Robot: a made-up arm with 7 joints. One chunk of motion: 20 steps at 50 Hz.
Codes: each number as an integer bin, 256 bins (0 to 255) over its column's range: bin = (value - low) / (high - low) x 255, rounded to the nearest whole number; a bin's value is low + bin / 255 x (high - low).
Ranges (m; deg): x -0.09..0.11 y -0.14..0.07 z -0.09..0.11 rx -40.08..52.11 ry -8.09..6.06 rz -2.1..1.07
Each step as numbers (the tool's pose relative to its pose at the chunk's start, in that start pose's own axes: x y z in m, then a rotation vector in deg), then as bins.
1 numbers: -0.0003 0.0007 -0.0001 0.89 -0.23 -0.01
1 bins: 114 171 115 113 142 168
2 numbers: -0.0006 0.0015 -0.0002 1.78 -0.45 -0.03
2 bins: 114 172 114 116 138 167
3 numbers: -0.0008 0.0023 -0.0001 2.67 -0.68 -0.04
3 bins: 114 173 115 118 134 166
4 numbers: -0.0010 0.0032 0.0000 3.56 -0.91 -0.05
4 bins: 113 174 115 121 129 165
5 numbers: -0.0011 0.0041 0.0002 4.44 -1.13 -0.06
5 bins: 113 175 115 123 125 164
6 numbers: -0.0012 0.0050 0.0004 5.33 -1.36 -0.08
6 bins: 113 176 115 126 121 162
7 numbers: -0.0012 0.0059 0.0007 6.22 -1.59 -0.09
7 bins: 113 177 116 128 117 162
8 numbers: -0.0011 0.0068 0.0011 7.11 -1.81 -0.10
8 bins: 113 178 116 131 113 161
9 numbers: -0.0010 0.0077 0.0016 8.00 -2.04 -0.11
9 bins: 113 179 117 133 109 160
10 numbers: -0.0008 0.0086 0.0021 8.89 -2.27 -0.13
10 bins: 114 180 117 135 105 158
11 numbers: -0.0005 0.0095 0.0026 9.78 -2.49 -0.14
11 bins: 114 182 118 138 101 158
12 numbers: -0.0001 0.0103 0.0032 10.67 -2.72 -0.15
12 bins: 115 183 119 140 97 157
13 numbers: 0.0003 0.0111 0.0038 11.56 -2.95 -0.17
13 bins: 115 183 120 143 93 155
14 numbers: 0.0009 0.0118 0.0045 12.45 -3.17 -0.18
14 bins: 116 184 120 145 89 154
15 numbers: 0.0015 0.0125 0.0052 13.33 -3.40 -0.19
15 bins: 117 185 121 148 85 154
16 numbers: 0.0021 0.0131 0.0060 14.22 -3.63 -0.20
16 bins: 117 186 122 150 80 153
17 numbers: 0.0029 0.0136 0.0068 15.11 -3.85 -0.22
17 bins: 118 187 123 153 76 151
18 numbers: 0.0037 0.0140 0.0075 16.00 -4.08 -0.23
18 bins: 119 187 124 155 72 150
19 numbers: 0.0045 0.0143 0.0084 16.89 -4.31 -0.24
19 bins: 120 187 125 158 68 150
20 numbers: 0.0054 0.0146 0.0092 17.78 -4.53 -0.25
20 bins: 122 188 126 160 64 149
